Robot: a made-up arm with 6 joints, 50 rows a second.
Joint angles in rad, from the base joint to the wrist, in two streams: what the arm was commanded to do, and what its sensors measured. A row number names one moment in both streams.
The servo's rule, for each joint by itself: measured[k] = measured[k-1] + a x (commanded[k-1-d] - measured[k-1]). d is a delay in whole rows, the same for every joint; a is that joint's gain. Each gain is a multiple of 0.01, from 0.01 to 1. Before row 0 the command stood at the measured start. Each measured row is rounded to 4 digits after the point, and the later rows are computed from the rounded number. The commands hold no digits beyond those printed.
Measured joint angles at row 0:
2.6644, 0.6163, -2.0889, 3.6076, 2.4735, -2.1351
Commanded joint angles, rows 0 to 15:
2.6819, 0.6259, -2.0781, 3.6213, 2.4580, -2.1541
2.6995, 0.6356, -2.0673, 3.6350, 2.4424, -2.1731
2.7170, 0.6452, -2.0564, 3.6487, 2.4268, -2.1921
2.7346, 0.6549, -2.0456, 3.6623, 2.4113, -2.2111
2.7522, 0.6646, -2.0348, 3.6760, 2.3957, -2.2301
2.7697, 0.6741, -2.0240, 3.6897, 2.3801, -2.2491
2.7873, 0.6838, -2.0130, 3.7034, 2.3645, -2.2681
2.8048, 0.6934, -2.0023, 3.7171, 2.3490, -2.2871
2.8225, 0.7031, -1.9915, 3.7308, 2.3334, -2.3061
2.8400, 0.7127, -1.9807, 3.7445, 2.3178, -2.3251
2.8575, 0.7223, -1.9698, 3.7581, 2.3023, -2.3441
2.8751, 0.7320, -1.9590, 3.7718, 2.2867, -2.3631
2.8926, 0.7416, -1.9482, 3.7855, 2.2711, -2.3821
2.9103, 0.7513, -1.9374, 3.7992, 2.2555, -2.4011
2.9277, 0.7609, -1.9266, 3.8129, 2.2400, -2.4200
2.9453, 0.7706, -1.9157, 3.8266, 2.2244, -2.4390
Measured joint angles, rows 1 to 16:
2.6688, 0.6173, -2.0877, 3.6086, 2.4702, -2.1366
2.6765, 0.6191, -2.0855, 3.6104, 2.4644, -2.1395
2.6866, 0.6217, -2.0823, 3.6131, 2.4565, -2.1437
2.6986, 0.6250, -2.0783, 3.6165, 2.4470, -2.1491
2.7120, 0.6290, -2.0735, 3.6207, 2.4362, -2.1556
2.7264, 0.6335, -2.0681, 3.6255, 2.4244, -2.1631
2.7416, 0.6385, -2.0620, 3.6310, 2.4118, -2.1715
2.7574, 0.6440, -2.0554, 3.6370, 2.3986, -2.1807
2.7737, 0.6499, -2.0484, 3.6436, 2.3849, -2.1907
2.7903, 0.6562, -2.0410, 3.6507, 2.3708, -2.2015
2.8071, 0.6628, -2.0332, 3.6582, 2.3564, -2.2129
2.8241, 0.6697, -2.0250, 3.6662, 2.3418, -2.2249
2.8412, 0.6769, -2.0166, 3.6746, 2.3270, -2.2375
2.8585, 0.6843, -2.0079, 3.6833, 2.3120, -2.2506
2.8758, 0.6920, -1.9990, 3.6924, 2.2969, -2.2642
2.8932, 0.6999, -1.9898, 3.7018, 2.2817, -2.2782
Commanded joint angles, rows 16 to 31:
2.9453, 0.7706, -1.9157, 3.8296, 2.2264, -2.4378
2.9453, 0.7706, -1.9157, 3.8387, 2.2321, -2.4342
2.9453, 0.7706, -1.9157, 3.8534, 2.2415, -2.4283
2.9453, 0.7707, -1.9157, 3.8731, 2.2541, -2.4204
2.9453, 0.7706, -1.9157, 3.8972, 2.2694, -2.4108
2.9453, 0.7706, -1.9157, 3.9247, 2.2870, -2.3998
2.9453, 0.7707, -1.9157, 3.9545, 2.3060, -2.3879
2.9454, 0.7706, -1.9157, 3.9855, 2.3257, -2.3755
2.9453, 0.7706, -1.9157, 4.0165, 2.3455, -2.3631
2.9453, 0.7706, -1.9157, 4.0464, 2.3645, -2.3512
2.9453, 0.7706, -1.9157, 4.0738, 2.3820, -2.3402
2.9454, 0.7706, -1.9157, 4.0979, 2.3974, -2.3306
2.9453, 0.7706, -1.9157, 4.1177, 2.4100, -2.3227
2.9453, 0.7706, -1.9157, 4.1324, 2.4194, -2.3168
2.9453, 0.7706, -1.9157, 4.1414, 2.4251, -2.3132
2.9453, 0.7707, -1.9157, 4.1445, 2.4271, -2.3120
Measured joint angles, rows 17 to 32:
2.9062, 0.7070, -1.9816, 3.7107, 2.2701, -2.2910
2.9160, 0.7134, -1.9744, 3.7197, 2.2621, -2.3025
2.9233, 0.7191, -1.9679, 3.7291, 2.2578, -2.3126
2.9288, 0.7243, -1.9622, 3.7392, 2.2570, -2.3212
2.9329, 0.7289, -1.9571, 3.7503, 2.2596, -2.3284
2.9360, 0.7331, -1.9525, 3.7625, 2.2654, -2.3341
2.9383, 0.7369, -1.9485, 3.7759, 2.2739, -2.3384
2.9401, 0.7403, -1.9449, 3.7906, 2.2848, -2.3414
2.9414, 0.7433, -1.9417, 3.8064, 2.2975, -2.3431
2.9424, 0.7460, -1.9388, 3.8232, 2.3116, -2.3437
2.9431, 0.7485, -1.9363, 3.8407, 2.3264, -2.3434
2.9437, 0.7507, -1.9340, 3.8587, 2.3413, -2.3424
2.9441, 0.7527, -1.9320, 3.8768, 2.3557, -2.3408
2.9444, 0.7545, -1.9302, 3.8947, 2.3691, -2.3389
2.9446, 0.7561, -1.9286, 3.9120, 2.3809, -2.3368
2.9448, 0.7576, -1.9272, 3.9283, 2.3906, -2.3348

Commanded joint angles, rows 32 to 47:
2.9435, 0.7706, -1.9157, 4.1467, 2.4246, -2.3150
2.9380, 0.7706, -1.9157, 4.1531, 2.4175, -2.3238
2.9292, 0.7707, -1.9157, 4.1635, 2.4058, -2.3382
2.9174, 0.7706, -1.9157, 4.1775, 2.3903, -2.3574
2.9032, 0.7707, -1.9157, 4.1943, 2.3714, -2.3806
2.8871, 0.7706, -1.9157, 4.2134, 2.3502, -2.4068
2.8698, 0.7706, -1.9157, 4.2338, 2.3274, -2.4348
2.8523, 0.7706, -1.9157, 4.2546, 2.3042, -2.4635
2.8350, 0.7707, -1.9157, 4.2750, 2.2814, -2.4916
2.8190, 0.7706, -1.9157, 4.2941, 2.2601, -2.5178
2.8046, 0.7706, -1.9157, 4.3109, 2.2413, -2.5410
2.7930, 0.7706, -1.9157, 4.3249, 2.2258, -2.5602
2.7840, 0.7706, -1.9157, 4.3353, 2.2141, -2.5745
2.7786, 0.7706, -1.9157, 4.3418, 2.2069, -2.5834
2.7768, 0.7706, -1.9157, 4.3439, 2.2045, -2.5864
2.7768, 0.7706, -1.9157, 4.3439, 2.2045, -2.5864
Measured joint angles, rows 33 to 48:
2.9445, 0.7589, -1.9259, 3.9436, 2.3977, -2.3332
2.9429, 0.7601, -1.9248, 3.9583, 2.4019, -2.3324
2.9395, 0.7612, -1.9238, 3.9727, 2.4027, -2.3329
2.9340, 0.7621, -1.9229, 3.9870, 2.4001, -2.3349
2.9263, 0.7630, -1.9221, 4.0015, 2.3941, -2.3386
2.9165, 0.7638, -1.9214, 4.0163, 2.3849, -2.3441
2.9048, 0.7645, -1.9208, 4.0315, 2.3728, -2.3514
2.8917, 0.7651, -1.9202, 4.0471, 2.3584, -2.3604
2.8775, 0.7657, -1.9197, 4.0631, 2.3422, -2.3709
2.8629, 0.7662, -1.9193, 4.0793, 2.3250, -2.3827
2.8483, 0.7666, -1.9189, 4.0955, 2.3074, -2.3954
2.8345, 0.7670, -1.9185, 4.1116, 2.2903, -2.4086
2.8219, 0.7674, -1.9182, 4.1273, 2.2743, -2.4219
2.8111, 0.7677, -1.9179, 4.1423, 2.2601, -2.4348
2.8025, 0.7680, -1.9177, 4.1564, 2.2484, -2.4469
2.7961, 0.7683, -1.9175, 4.1695, 2.2392, -2.4581

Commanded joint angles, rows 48 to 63:
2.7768, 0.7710, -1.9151, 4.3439, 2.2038, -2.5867
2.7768, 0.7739, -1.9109, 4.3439, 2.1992, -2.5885
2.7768, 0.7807, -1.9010, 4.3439, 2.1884, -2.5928
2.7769, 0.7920, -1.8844, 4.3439, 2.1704, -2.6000
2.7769, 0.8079, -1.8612, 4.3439, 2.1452, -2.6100
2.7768, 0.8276, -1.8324, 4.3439, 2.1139, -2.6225
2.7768, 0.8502, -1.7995, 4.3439, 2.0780, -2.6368
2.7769, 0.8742, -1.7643, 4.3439, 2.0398, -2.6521
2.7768, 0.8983, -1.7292, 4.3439, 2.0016, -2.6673
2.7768, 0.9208, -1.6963, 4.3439, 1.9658, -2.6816
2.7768, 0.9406, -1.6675, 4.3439, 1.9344, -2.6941
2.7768, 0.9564, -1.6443, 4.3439, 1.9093, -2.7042
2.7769, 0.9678, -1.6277, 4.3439, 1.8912, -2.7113
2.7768, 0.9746, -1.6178, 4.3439, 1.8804, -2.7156
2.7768, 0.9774, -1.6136, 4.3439, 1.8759, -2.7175
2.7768, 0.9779, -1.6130, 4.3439, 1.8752, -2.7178
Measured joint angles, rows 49 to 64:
2.7913, 0.7686, -1.9172, 4.1817, 2.2318, -2.4684
2.7877, 0.7691, -1.9165, 4.1931, 2.2250, -2.4780
2.7850, 0.7703, -1.9148, 4.2037, 2.2173, -2.4872
2.7830, 0.7725, -1.9115, 4.2135, 2.2075, -2.4962
2.7815, 0.7760, -1.9060, 4.2226, 2.1944, -2.5053
2.7803, 0.7812, -1.8979, 4.2311, 2.1775, -2.5147
2.7794, 0.7881, -1.8871, 4.2390, 2.1566, -2.5245
2.7788, 0.7967, -1.8736, 4.2463, 2.1321, -2.5347
2.7783, 0.8069, -1.8577, 4.2531, 2.1047, -2.5453
2.7779, 0.8183, -1.8399, 4.2595, 2.0755, -2.5562
2.7776, 0.8305, -1.8209, 4.2654, 2.0459, -2.5672
2.7774, 0.8431, -1.8015, 4.2709, 2.0172, -2.5782
2.7773, 0.8556, -1.7824, 4.2760, 1.9907, -2.5888
2.7772, 0.8675, -1.7643, 4.2808, 1.9675, -2.5989
2.7771, 0.8785, -1.7477, 4.2852, 1.9483, -2.6084
2.7770, 0.8884, -1.7329, 4.2893, 1.9329, -2.6172

